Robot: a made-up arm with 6 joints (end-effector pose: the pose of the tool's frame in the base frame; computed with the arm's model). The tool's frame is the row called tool. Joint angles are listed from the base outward.
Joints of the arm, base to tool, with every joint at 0 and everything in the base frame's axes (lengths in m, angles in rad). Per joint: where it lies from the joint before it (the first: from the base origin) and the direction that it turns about. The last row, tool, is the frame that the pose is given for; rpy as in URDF.
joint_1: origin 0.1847 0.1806 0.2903 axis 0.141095 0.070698 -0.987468
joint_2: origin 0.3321 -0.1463 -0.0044 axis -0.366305 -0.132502 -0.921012
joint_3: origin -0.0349 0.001 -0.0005 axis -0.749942 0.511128 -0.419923
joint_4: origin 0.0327 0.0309 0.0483 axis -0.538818 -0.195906 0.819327
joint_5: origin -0.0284 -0.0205 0.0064 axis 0 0 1
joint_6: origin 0.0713 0.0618 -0.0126 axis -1 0 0
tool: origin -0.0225 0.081 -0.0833 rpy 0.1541 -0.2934 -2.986
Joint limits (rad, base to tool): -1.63..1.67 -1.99..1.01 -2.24..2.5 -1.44..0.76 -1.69..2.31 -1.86..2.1
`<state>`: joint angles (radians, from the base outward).
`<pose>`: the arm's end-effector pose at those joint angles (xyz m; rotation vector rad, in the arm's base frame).
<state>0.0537 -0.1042 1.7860 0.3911 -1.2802 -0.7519</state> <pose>0.6031 -0.1086 0.1906 0.1217 1.3324 1.6598</pose>
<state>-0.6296 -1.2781 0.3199 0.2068 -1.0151 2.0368</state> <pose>0.6134 0.2378 0.3082 0.6319 -2.5479 -1.1002</pose>
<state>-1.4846 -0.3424 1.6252 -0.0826 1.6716 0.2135</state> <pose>0.3088 0.3318 0.2682 -0.6580 -1.5704 0.0388</pose>
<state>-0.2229 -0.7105 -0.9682 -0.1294 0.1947 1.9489</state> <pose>0.5581 0.1258 0.3065 0.9407 -1.0301 -2.1952</pose>
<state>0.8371 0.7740 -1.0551 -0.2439 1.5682 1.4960</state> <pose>0.3848 -0.1077 0.2491 -0.6735 2.2579 1.4685</pose>
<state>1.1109 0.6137 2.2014 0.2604 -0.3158 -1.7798</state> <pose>0.1196 -0.2291 0.0733 0.5366 0.0966 0.3922</pose>
